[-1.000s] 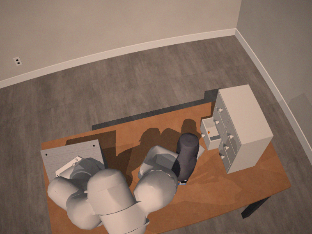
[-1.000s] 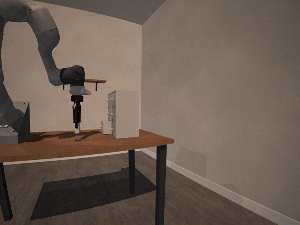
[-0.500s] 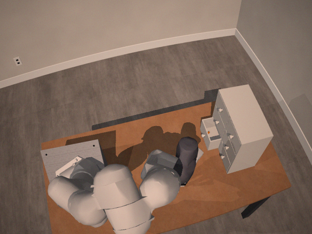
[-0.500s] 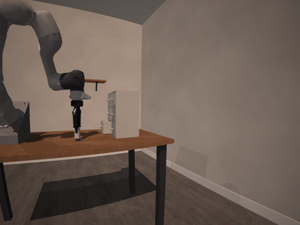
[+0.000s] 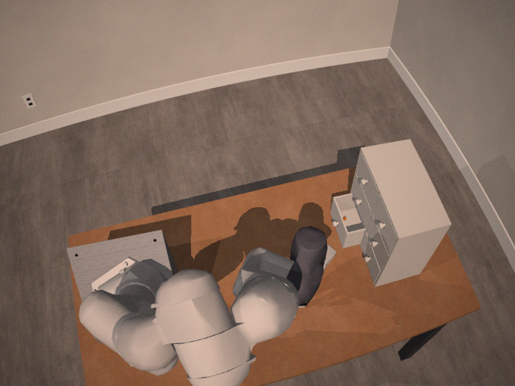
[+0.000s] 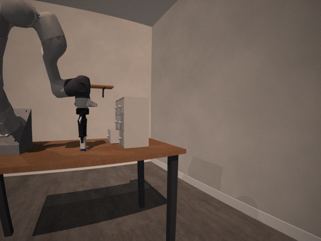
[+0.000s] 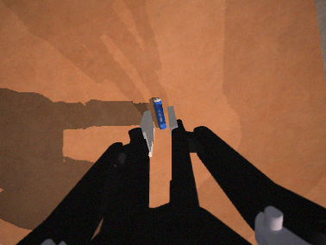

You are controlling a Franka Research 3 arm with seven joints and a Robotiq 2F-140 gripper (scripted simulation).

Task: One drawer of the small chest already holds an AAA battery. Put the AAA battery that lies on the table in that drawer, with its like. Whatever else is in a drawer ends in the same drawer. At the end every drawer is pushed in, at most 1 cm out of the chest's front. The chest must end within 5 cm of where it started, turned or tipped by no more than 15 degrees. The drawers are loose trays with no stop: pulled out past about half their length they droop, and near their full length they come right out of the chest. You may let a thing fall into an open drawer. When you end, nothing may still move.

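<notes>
Right now the blue AAA battery is 5 cm below my hand. The rest, counted from my hand: orange battery 25 cm ahead, 21 cm to the left, 4 cm below.
</notes>
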